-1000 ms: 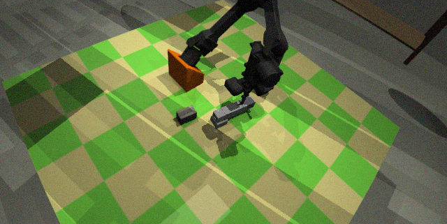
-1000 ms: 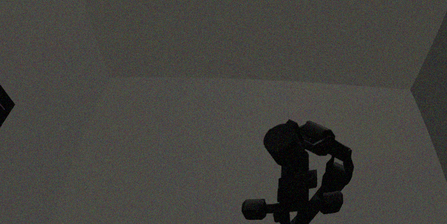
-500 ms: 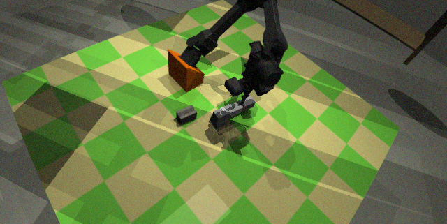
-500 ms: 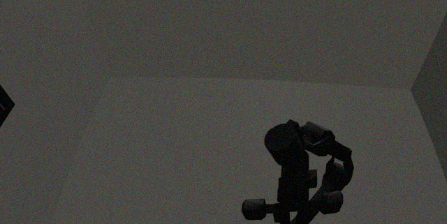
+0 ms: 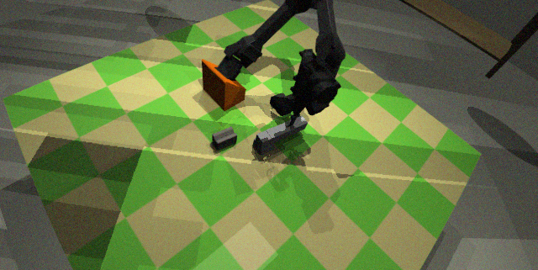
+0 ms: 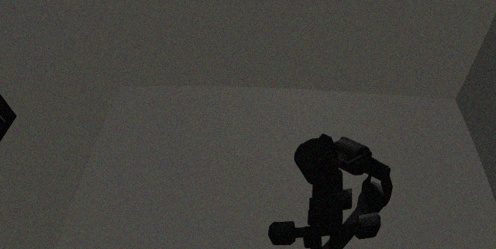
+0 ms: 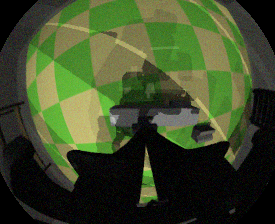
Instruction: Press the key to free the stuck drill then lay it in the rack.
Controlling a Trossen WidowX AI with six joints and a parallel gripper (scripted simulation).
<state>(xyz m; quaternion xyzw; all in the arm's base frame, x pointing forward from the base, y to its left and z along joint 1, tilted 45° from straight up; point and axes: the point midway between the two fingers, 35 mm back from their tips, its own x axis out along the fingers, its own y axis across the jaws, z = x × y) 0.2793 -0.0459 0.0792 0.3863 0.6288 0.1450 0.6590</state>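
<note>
Right now the drill is 20 mm behind my gripper tip, 50 mm to the right of it and 70 mm below it. From my gripper tip the other things lie so: grey housing block (20 mm behind, 30 mm to the right, 80 mm below); then dark key (30 mm below).
</note>
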